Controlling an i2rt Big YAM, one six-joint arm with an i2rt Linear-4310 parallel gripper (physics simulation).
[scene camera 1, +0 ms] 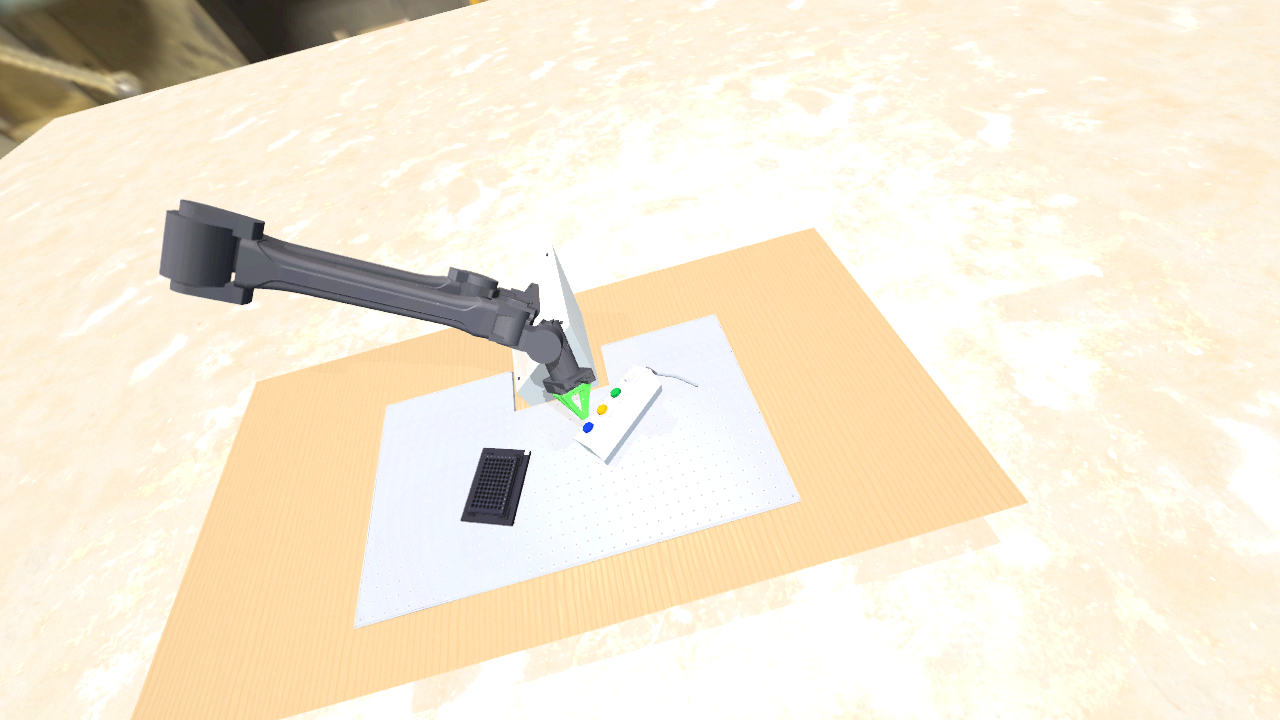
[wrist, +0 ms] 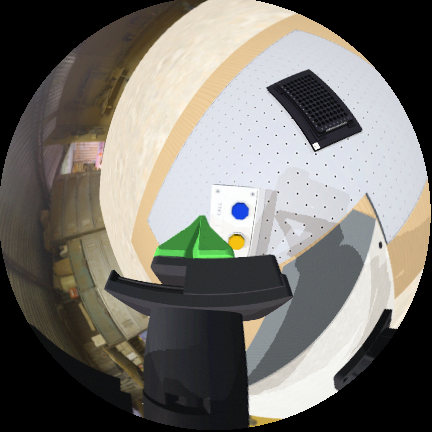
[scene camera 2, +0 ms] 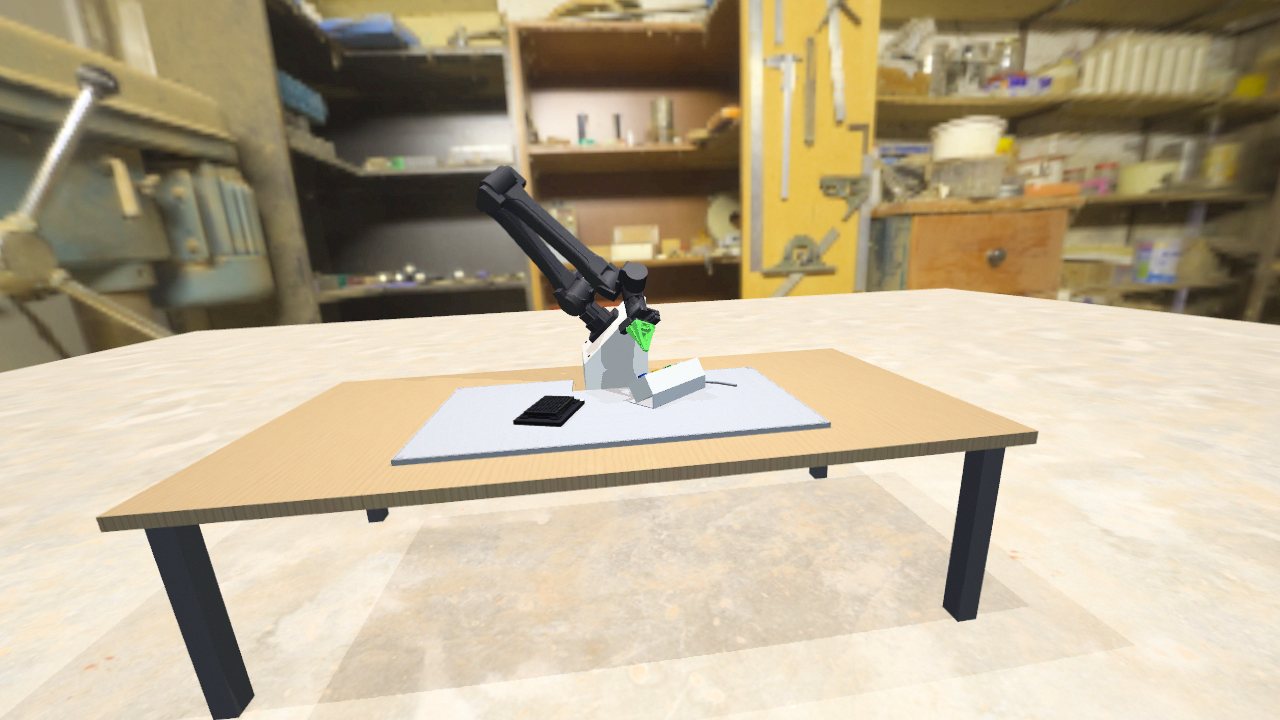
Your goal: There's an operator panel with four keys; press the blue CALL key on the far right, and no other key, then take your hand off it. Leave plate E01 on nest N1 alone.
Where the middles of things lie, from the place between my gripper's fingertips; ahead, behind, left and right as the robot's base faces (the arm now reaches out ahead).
Labels:
My hand is 6 cm short of the black perforated tray (scene camera 1: 493, 488), 24 cm to the left of it and 12 cm above it.

